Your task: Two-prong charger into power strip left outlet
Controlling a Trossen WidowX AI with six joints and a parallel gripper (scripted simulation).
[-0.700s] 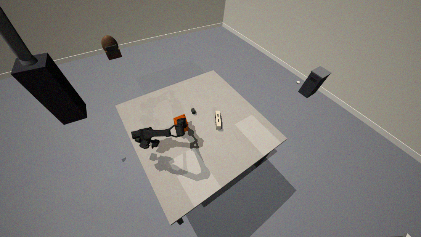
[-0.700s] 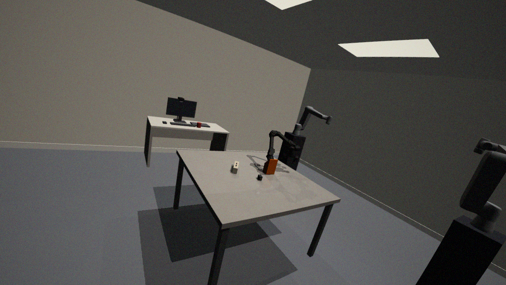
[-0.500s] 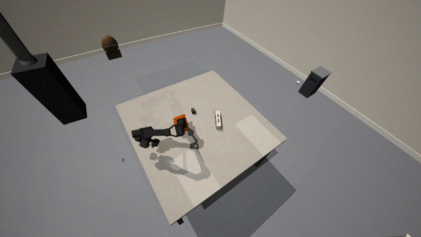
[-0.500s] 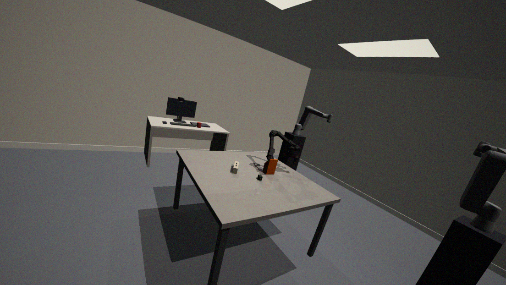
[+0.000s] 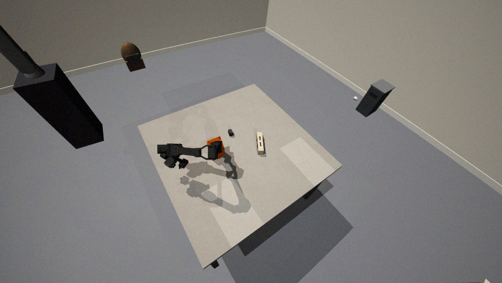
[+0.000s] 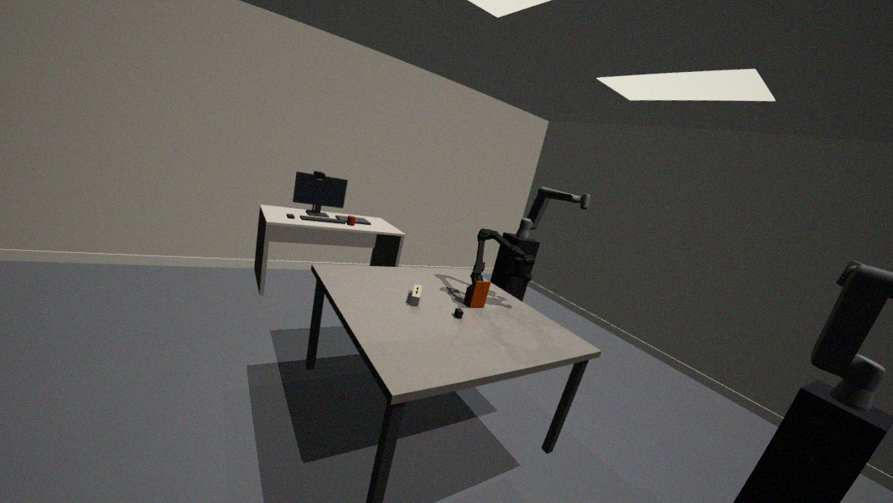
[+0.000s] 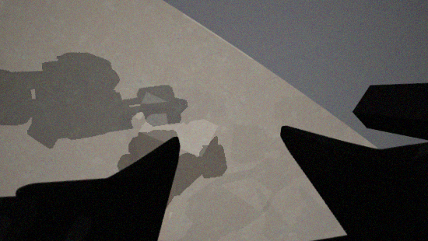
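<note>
Right now my gripper tip is 530 mm short of the black two-prong charger, 210 mm to the right of it and 100 mm above it.
</note>
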